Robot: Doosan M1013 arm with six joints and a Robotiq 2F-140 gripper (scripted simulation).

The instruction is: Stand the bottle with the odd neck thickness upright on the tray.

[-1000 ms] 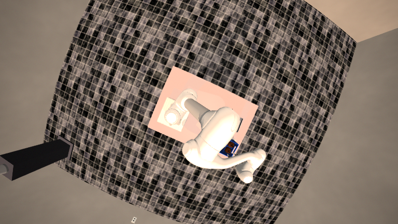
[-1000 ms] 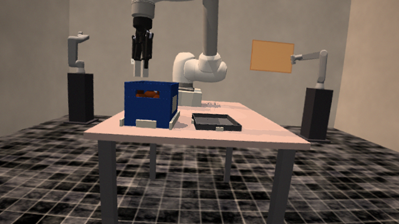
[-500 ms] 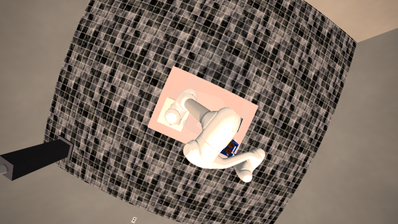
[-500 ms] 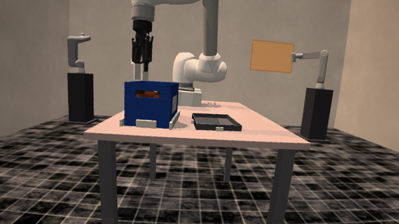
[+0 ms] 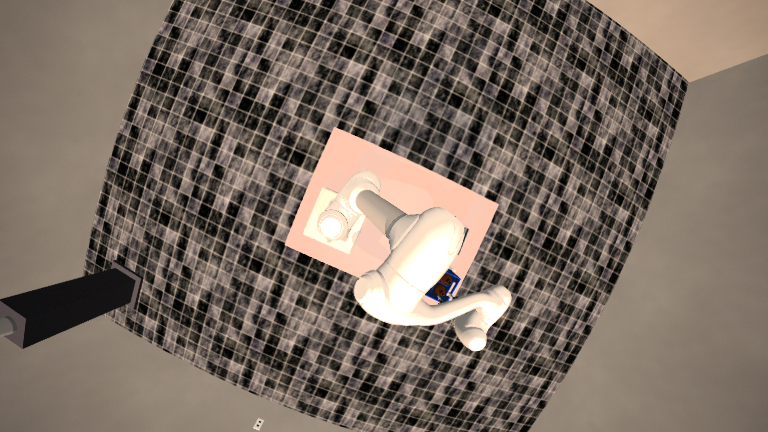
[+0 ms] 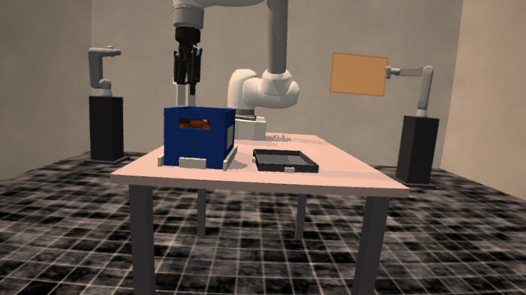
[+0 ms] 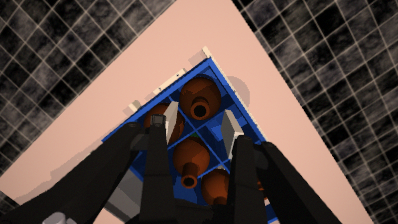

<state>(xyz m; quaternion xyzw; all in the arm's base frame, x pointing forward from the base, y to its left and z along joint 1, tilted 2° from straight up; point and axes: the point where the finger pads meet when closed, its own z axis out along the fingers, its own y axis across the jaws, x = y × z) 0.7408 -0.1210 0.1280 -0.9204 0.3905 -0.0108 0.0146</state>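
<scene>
The blue crate lies 130 mm below my hand, 90 mm behind it and 40 mm to the left of it. The rest, counted from my hand: dark tray: 320 mm to the left, 200 mm below, 90 mm behind; bottle: 180 mm behind, 130 mm below, 90 mm to the left.
</scene>
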